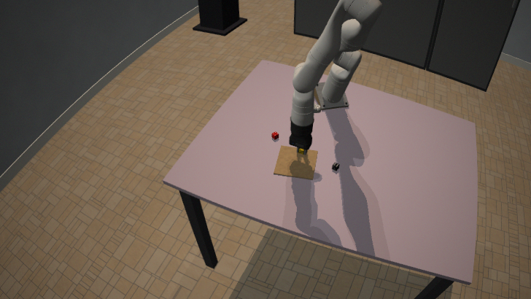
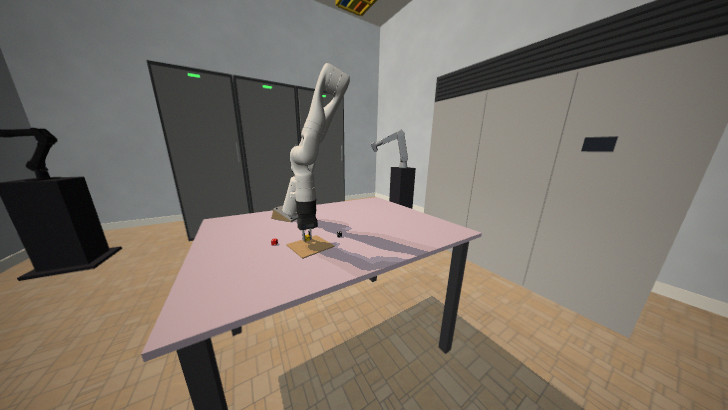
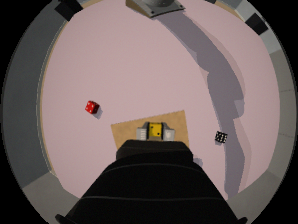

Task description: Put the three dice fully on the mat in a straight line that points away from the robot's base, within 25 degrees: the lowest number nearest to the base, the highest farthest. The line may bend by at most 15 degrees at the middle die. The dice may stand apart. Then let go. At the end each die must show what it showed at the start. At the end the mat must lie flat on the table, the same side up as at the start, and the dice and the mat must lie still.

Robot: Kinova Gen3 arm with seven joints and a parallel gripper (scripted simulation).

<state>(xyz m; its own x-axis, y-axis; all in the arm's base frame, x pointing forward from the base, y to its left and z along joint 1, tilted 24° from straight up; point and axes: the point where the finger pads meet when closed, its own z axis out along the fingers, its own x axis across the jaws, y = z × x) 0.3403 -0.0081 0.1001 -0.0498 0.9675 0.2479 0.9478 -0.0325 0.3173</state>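
My gripper is now 10 mm above the yellow die. The rest, counted from my hand: square mat (50 mm ahead, 20 mm below); then black die (10 mm ahead, 140 mm to the left, 10 mm below); then red die (30 mm behind, 130 mm to the right, 10 mm below).
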